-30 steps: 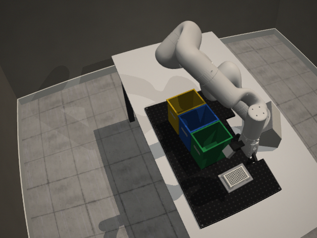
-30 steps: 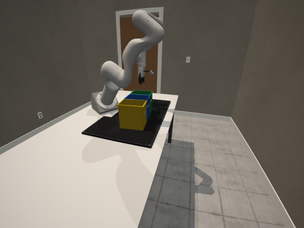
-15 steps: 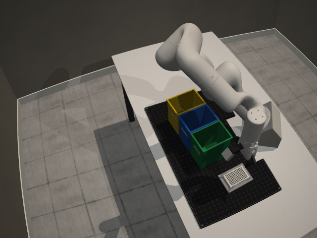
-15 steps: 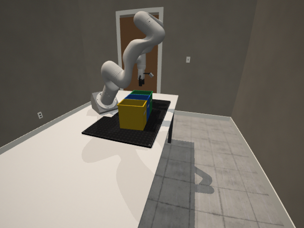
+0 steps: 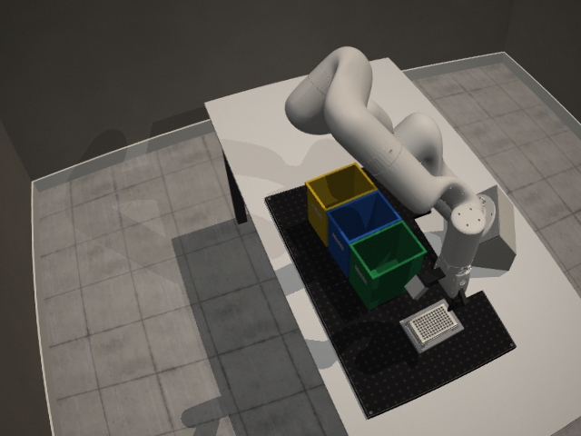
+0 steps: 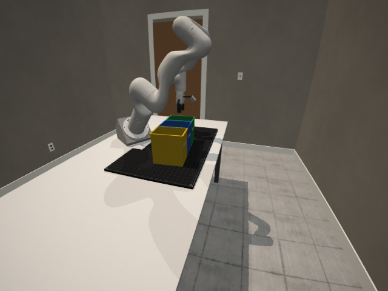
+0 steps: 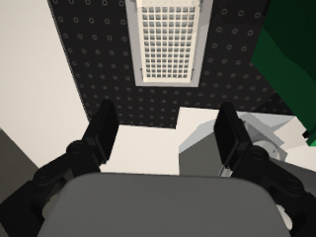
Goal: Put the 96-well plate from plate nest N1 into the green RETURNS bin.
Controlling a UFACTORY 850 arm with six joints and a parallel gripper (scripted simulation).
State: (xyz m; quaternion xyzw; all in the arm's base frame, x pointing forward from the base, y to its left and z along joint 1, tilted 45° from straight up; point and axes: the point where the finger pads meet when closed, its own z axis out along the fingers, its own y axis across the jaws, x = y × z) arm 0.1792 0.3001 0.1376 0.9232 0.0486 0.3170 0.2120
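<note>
The white 96-well plate lies 17 cm below my hand. Round my hand: blue bin: 4 cm ahead, 34 cm to the right, 10 cm below; then green bin: 4 cm ahead, 21 cm to the right, 10 cm below; then grey plate nest: 18 cm below.
</note>
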